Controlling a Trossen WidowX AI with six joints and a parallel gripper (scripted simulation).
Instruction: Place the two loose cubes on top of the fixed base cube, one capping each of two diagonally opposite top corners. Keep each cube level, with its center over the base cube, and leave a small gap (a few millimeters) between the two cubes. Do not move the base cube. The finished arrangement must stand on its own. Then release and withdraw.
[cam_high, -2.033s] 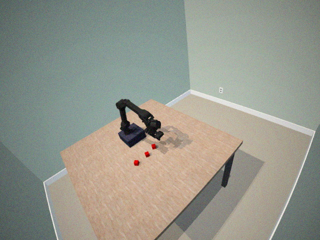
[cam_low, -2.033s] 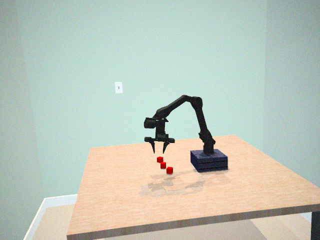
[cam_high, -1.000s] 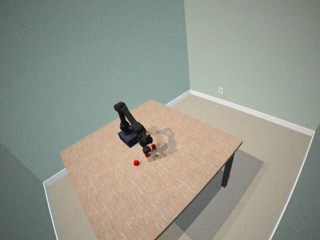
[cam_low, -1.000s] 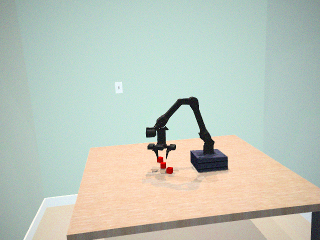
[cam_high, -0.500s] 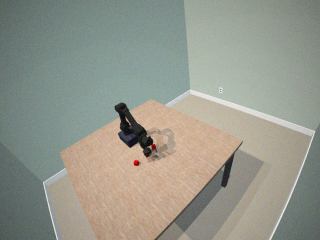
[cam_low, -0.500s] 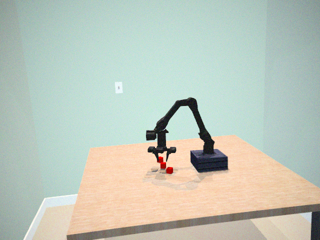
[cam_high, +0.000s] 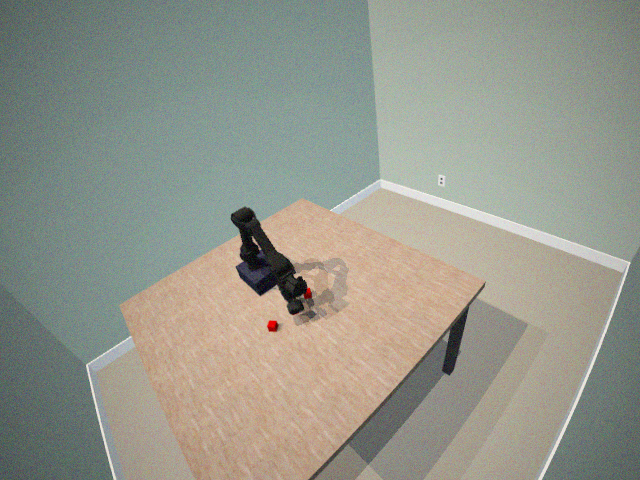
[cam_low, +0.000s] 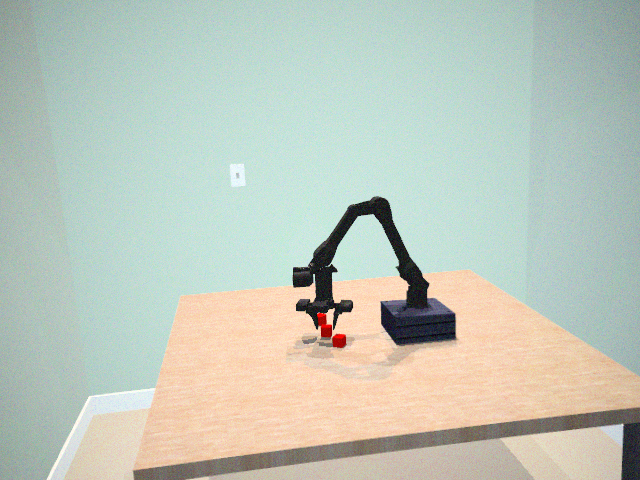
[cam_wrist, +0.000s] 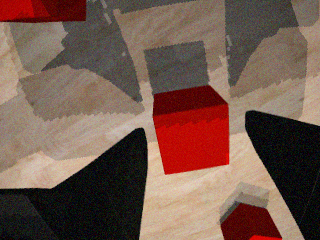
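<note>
The red cube is 30 mm ahead of my gripper tip and 120 mm to the right of it.
</note>
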